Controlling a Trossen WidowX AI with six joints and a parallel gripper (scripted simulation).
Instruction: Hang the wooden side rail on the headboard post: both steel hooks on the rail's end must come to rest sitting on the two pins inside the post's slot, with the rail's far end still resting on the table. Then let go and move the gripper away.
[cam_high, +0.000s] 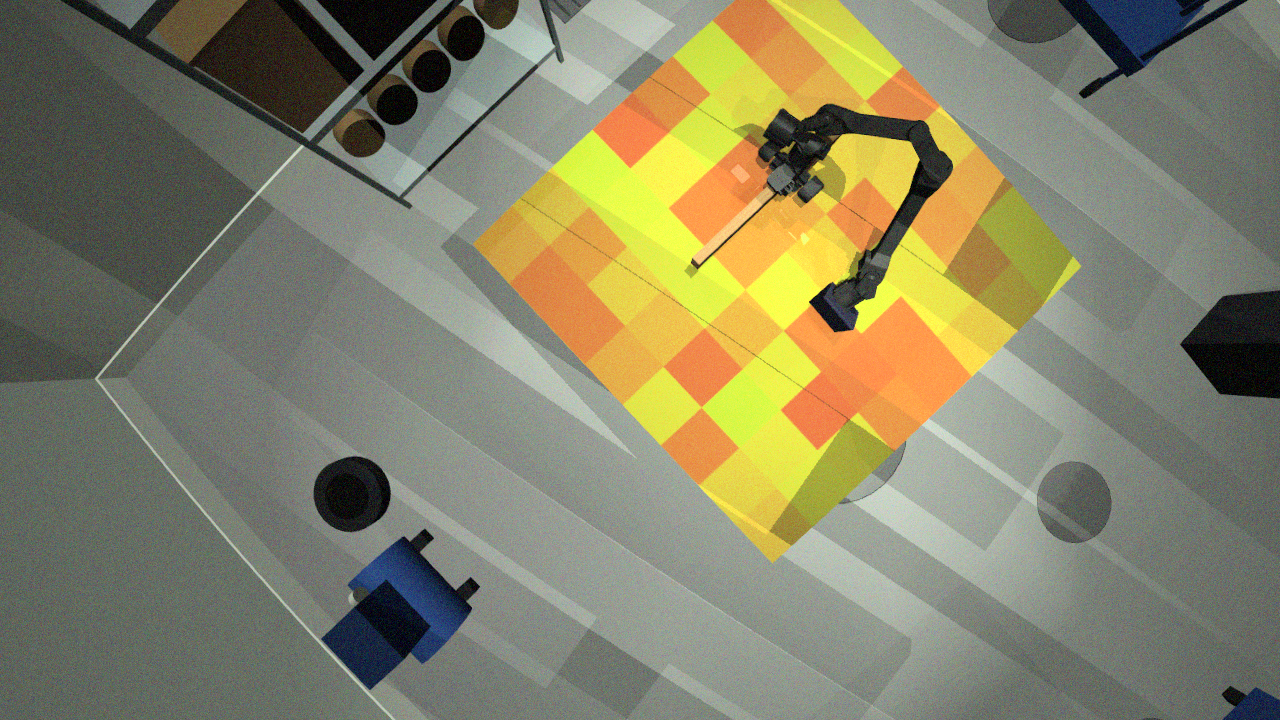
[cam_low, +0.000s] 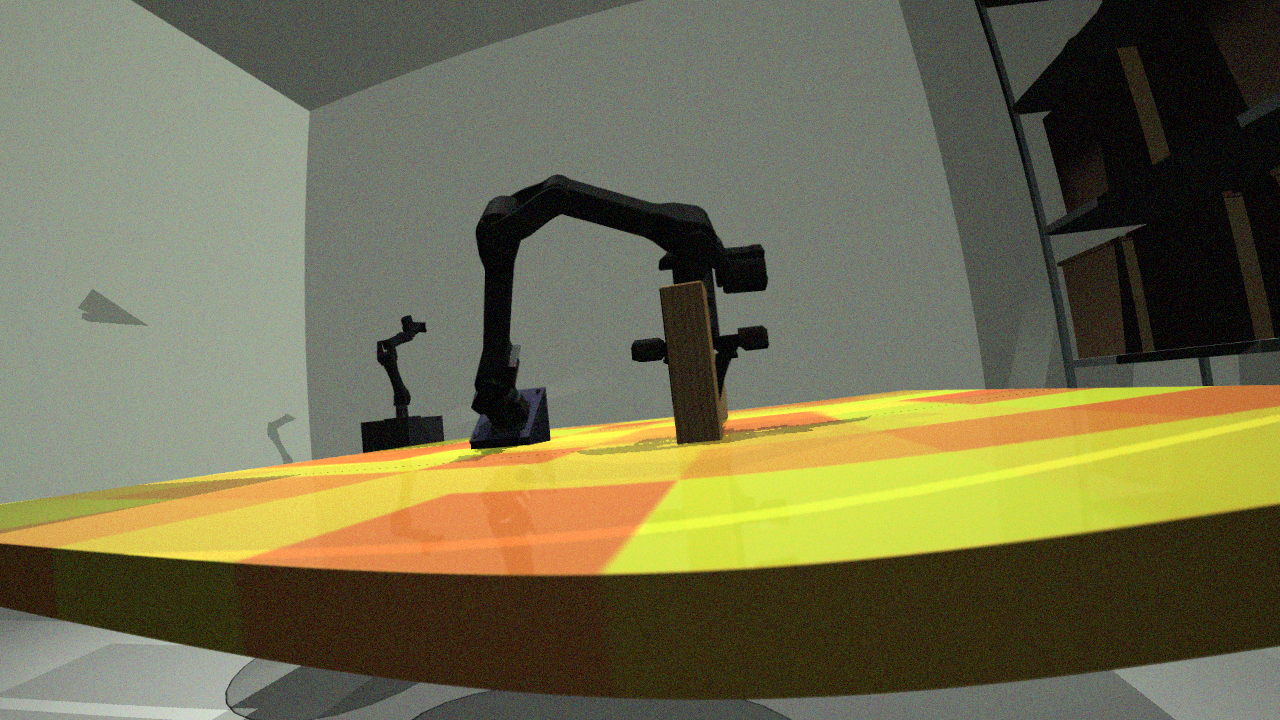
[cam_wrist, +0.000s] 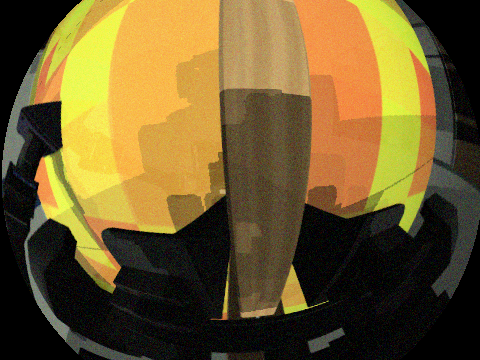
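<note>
Now: the headboard post 110 mm to the right of my gripper tip and 40 mm above it.
</note>
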